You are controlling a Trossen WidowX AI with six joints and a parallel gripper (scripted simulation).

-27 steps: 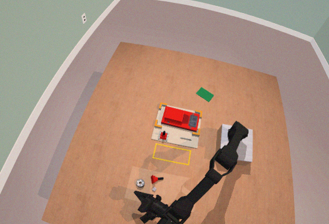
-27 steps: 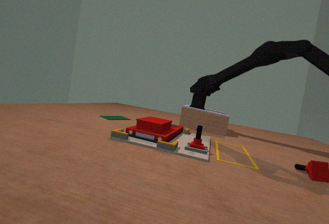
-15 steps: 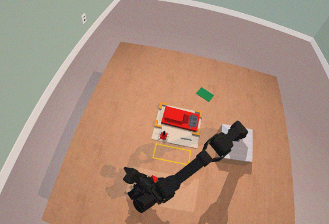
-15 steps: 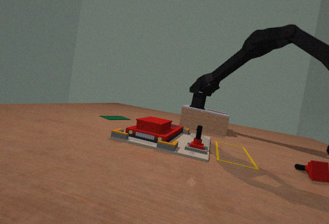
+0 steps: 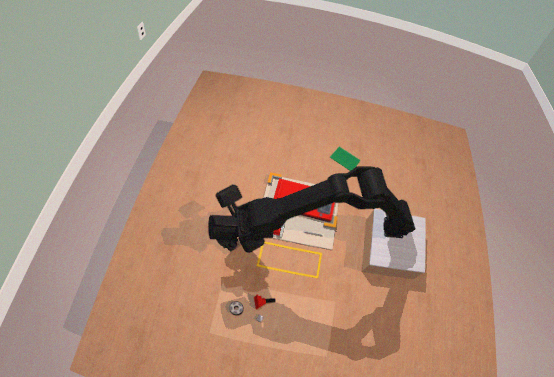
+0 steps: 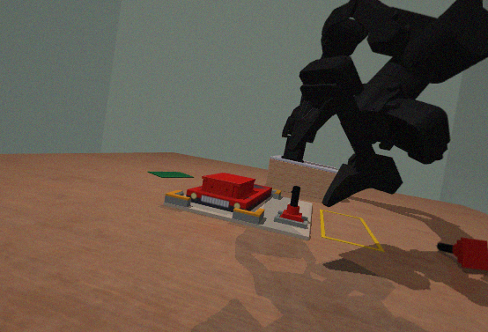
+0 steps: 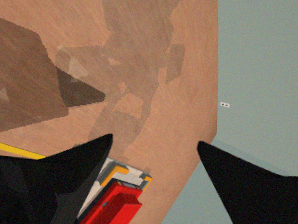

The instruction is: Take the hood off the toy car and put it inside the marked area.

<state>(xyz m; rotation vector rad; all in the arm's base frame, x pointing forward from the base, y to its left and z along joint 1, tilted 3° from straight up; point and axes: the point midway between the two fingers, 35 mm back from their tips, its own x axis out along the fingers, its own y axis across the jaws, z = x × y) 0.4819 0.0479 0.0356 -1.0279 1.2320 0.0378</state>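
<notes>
Right now the red hood is 170 mm behind my gripper tip, 130 mm to the right of it and 50 mm below it. Also, from my gripper tip: green flat patch: 350 mm behind, 340 mm to the right, 90 mm below; then cream base plate: 190 mm behind, 100 mm to the right, 80 mm below.
</notes>
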